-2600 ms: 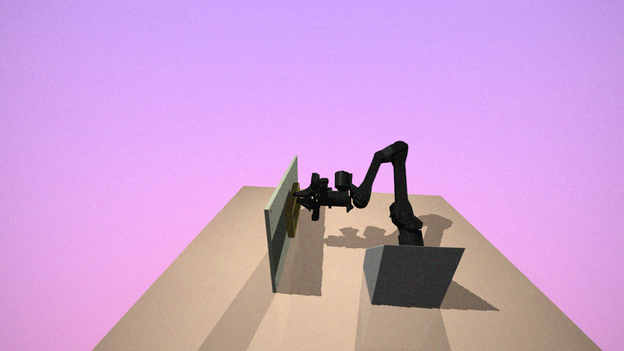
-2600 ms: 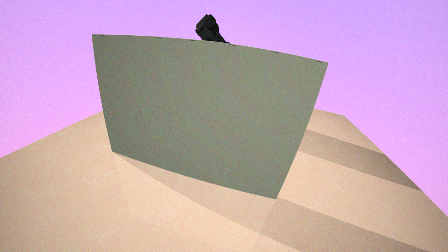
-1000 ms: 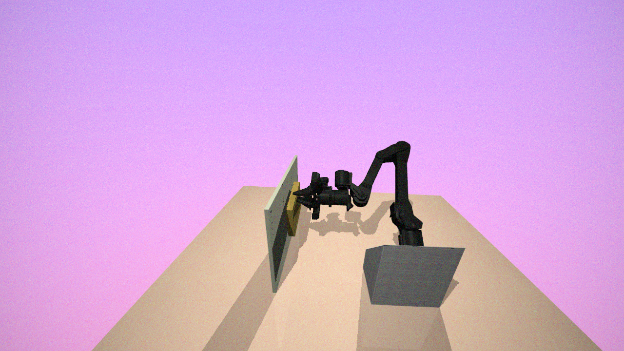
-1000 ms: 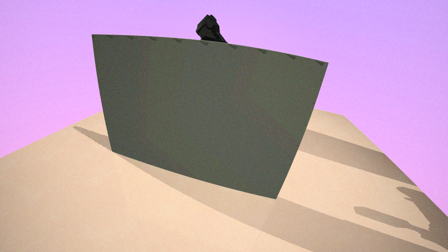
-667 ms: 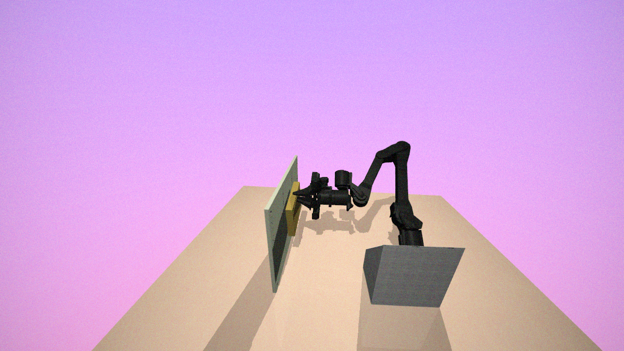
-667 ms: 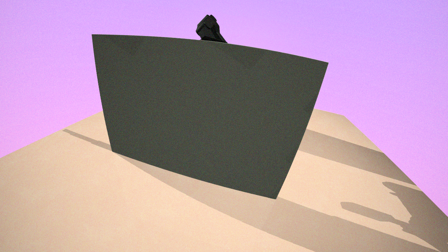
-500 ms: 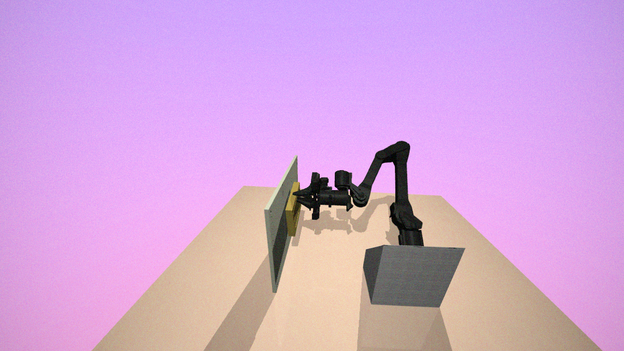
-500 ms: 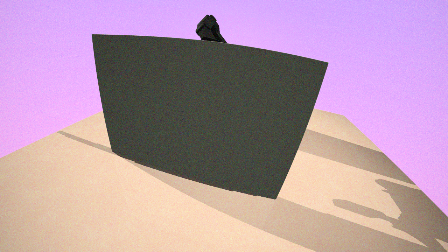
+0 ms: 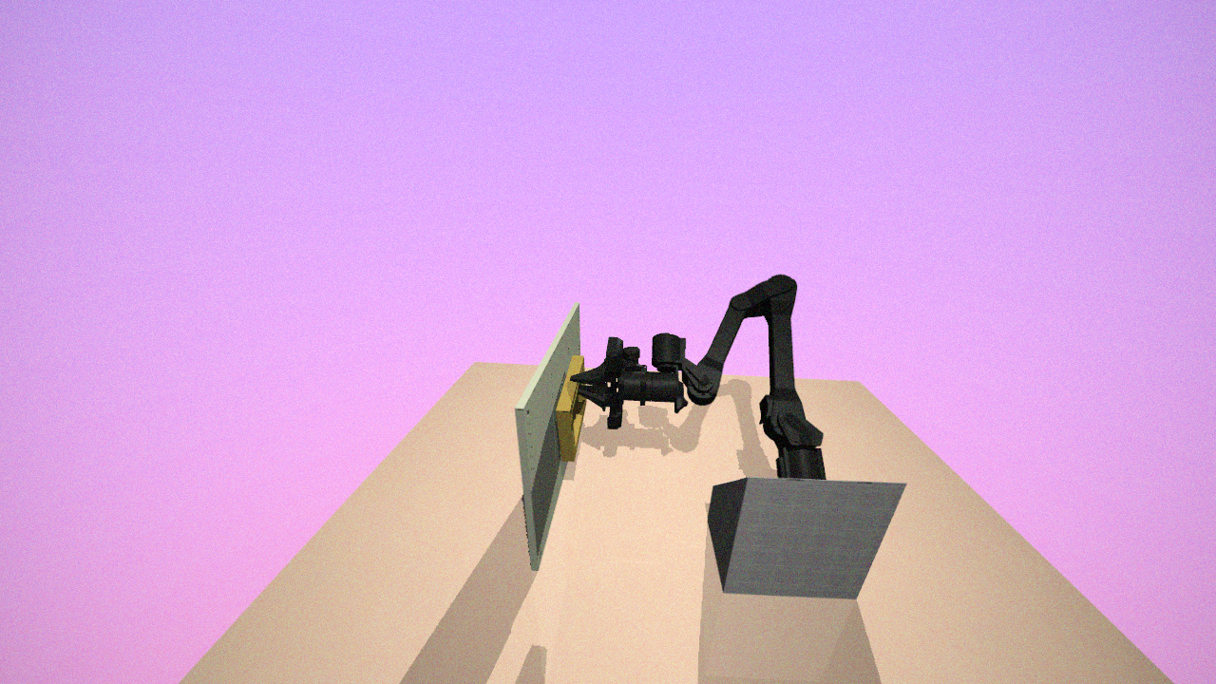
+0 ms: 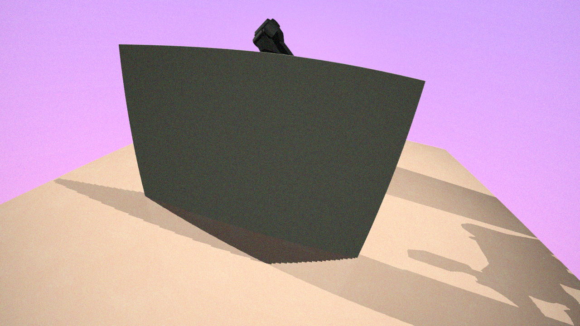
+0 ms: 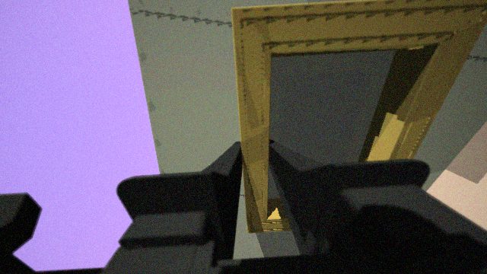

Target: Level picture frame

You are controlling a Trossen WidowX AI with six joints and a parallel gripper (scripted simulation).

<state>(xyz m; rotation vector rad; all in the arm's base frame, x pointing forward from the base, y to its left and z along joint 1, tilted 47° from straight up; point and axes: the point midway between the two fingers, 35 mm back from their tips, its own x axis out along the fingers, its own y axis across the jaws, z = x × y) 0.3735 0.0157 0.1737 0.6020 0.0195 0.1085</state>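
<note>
The yellow picture frame lies 60 mm below my gripper tip and 10 mm ahead of it. Also, from my gripper tip: wall panel: 70 mm below, 20 mm ahead.
</note>
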